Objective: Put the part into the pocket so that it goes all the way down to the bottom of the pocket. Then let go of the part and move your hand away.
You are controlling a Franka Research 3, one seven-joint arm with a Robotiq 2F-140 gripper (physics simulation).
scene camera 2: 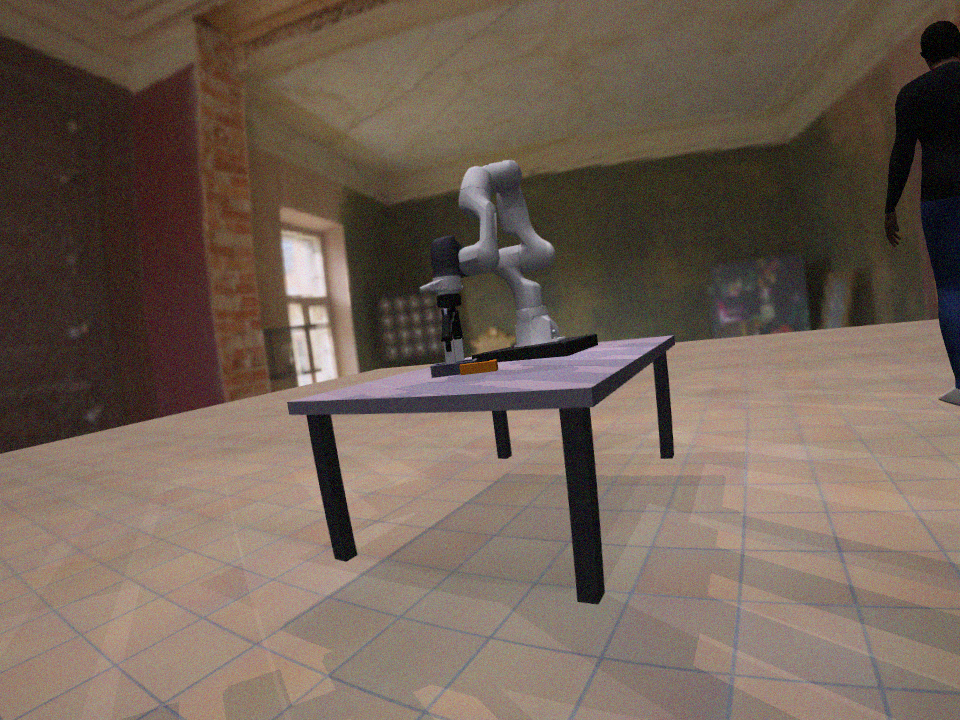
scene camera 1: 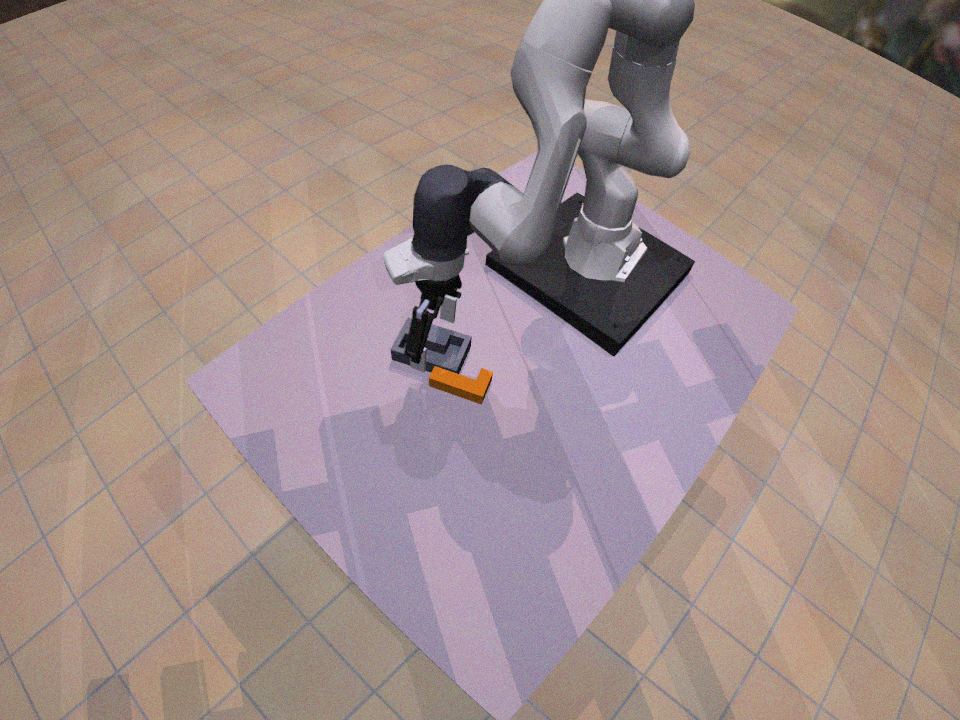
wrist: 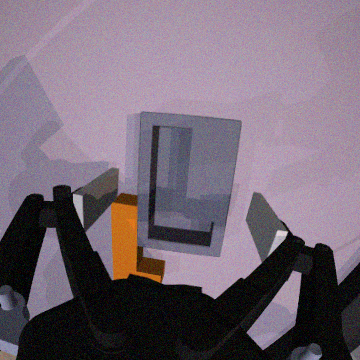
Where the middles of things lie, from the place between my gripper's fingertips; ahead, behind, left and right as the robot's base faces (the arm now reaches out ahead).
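With respect to the orange part (scene camera 1: 474, 390), my gripper is 9 cm to the right of it and 1 cm short of it, and 2 cm above it. There is also the grey pocket block (wrist: 186, 163), which sits 2 cm below my hand.
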